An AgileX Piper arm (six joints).
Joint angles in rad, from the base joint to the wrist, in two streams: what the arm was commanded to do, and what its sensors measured. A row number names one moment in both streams.
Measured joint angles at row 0:
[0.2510, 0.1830, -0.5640, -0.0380, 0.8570, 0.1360]
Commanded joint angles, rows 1 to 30:
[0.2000, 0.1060, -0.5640, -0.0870, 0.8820, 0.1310]
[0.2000, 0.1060, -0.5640, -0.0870, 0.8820, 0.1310]
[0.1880, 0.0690, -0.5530, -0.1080, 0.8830, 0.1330]
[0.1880, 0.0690, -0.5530, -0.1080, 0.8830, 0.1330]
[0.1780, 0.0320, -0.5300, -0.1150, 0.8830, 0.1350]
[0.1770, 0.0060, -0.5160, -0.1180, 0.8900, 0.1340]
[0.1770, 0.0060, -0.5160, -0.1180, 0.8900, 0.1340]
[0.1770, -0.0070, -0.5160, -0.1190, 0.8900, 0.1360]
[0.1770, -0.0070, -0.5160, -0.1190, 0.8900, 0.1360]
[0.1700, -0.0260, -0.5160, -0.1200, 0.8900, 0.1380]
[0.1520, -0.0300, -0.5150, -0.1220, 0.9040, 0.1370]
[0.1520, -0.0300, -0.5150, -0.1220, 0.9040, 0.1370]
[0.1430, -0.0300, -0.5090, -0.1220, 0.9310, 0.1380]
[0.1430, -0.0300, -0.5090, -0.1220, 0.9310, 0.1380]
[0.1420, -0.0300, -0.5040, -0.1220, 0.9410, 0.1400]
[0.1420, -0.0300, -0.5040, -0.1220, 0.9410, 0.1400]
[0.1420, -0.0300, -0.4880, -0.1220, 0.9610, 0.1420]
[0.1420, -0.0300, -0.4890, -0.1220, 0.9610, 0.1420]
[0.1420, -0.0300, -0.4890, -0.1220, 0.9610, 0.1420]
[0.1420, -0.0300, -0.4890, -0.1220, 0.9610, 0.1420]
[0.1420, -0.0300, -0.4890, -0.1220, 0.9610, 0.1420]
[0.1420, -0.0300, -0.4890, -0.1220, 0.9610, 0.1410]
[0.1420, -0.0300, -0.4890, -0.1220, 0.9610, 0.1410]
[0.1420, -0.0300, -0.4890, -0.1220, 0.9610, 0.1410]
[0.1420, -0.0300, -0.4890, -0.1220, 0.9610, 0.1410]
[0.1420, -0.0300, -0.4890, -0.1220, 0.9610, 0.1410]
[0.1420, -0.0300, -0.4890, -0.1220, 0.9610, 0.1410]
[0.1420, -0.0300, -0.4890, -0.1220, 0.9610, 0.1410]
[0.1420, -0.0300, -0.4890, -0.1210, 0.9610, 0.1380]
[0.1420, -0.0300, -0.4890, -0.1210, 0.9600, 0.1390]
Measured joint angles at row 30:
[0.1480, -0.0040, -0.4910, -0.1100, 0.9680, 0.1390]
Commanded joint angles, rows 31 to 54:
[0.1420, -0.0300, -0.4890, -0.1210, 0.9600, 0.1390]
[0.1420, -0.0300, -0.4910, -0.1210, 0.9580, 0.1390]
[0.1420, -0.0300, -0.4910, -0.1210, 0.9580, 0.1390]
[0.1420, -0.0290, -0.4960, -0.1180, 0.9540, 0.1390]
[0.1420, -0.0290, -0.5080, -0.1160, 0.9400, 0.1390]
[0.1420, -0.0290, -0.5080, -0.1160, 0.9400, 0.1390]
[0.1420, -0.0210, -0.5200, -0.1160, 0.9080, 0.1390]
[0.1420, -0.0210, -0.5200, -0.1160, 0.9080, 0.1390]
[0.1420, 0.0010, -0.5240, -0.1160, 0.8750, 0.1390]
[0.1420, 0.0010, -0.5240, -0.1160, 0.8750, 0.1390]
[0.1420, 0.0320, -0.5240, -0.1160, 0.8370, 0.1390]
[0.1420, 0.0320, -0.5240, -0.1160, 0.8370, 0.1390]
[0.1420, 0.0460, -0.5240, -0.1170, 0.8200, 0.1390]
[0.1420, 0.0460, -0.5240, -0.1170, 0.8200, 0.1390]
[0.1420, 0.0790, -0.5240, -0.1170, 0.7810, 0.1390]
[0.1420, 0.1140, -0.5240, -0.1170, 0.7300, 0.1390]
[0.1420, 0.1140, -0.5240, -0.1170, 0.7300, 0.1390]
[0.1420, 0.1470, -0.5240, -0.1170, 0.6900, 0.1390]
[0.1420, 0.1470, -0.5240, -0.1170, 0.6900, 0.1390]
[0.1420, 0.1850, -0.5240, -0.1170, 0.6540, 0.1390]
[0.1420, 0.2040, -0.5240, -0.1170, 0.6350, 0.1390]
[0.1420, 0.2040, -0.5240, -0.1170, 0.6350, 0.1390]
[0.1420, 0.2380, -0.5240, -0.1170, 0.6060, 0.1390]
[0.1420, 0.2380, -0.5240, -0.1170, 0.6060, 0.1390]
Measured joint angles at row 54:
[0.1480, 0.1980, -0.5180, -0.1100, 0.6640, 0.1390]
